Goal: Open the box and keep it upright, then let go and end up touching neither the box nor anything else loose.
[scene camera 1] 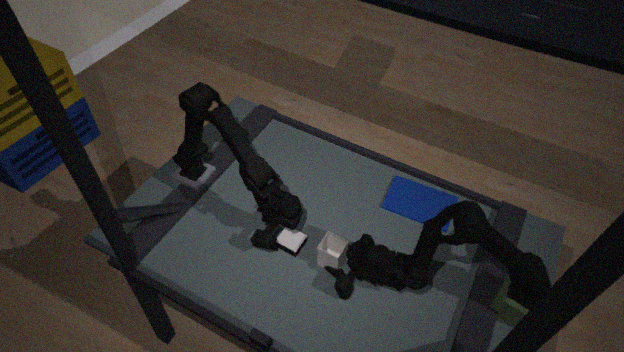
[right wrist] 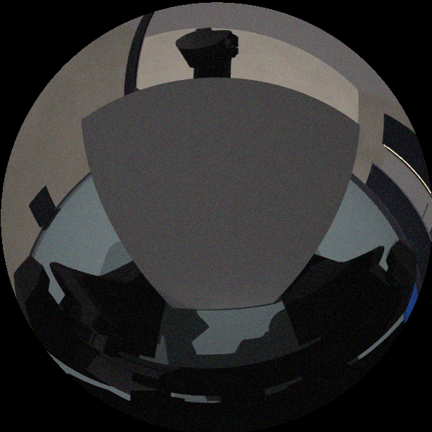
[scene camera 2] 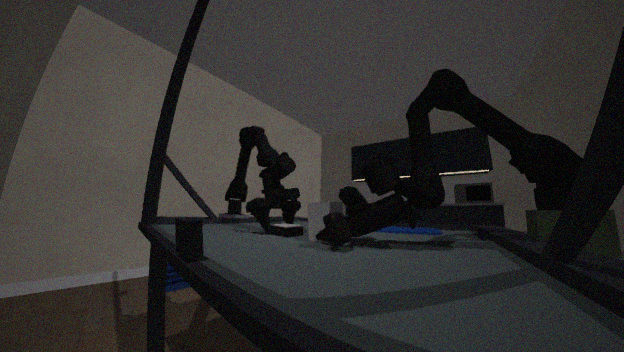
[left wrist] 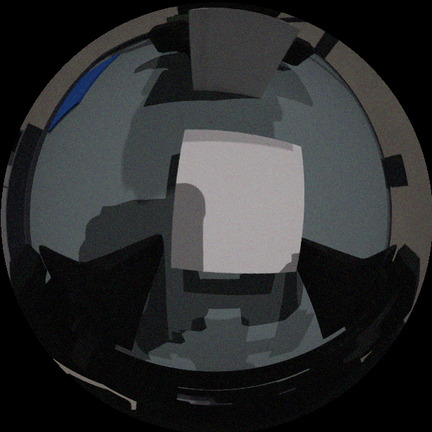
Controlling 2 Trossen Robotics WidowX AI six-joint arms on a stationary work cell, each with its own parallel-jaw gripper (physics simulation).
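Frame: origin at the left arm's base, x down, y ahead, z right, level; millimetres.
Seen in the pictures: left gripper, fingertip midpoint: (scene camera 1: pixel 284 238) (scene camera 2: pixel 281 233); right gripper, fingertip midpoint: (scene camera 2: pixel 323 235); left arm's base, origin of the base link: (scene camera 1: pixel 193 171) (scene camera 2: pixel 234 214); right arm's base, origin of the base link: (scene camera 1: pixel 523 294) (scene camera 2: pixel 561 209).
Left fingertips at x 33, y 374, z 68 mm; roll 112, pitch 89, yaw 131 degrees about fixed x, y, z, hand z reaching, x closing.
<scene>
Offsets run from my left fingertips to a thing's middle. "spot": to the spot under its first point. Level surfaces: height alone.
The box {dx -48, dy +157, dz +5 mm} (scene camera 1: pixel 331 254) (scene camera 2: pixel 315 220) (left wrist: pixel 232 57) (right wrist: pixel 220 190) stands upright near the middle of the table, pale, with its top open. Its lid {dx -13, dy +25, dz +4 mm} (scene camera 1: pixel 292 239) (scene camera 2: pixel 287 226) (left wrist: pixel 252 210), a square piece with a white face up and dark sides, lies flat at or very near the table, apart from the box on its left in scene camera 1. My left gripper (scene camera 1: pixel 281 237) (scene camera 2: pixel 278 224) (left wrist: pixel 229 242) is open around the near part of the lid; whether a finger touches it I cannot tell. My right gripper (scene camera 1: pixel 340 257) (scene camera 2: pixel 331 215) (right wrist: pixel 220 245) is shut on the box's sides.
A flat blue panel {dx -3, dy +316, dz -325 mm} (scene camera 1: pixel 417 200) (scene camera 2: pixel 410 230) (left wrist: pixel 82 92) lies at the table's back right, partly behind the right arm in scene camera 1. A green block {dx -37, dy +642, dz -104 mm} (scene camera 1: pixel 510 306) is near the right arm's base. Dark frame posts {spot: dx -510, dy -318, dz +277 mm} (scene camera 1: pixel 65 135) (scene camera 2: pixel 172 100) rise around the table {dx +1 mm} (scene camera 1: pixel 225 295).
</scene>
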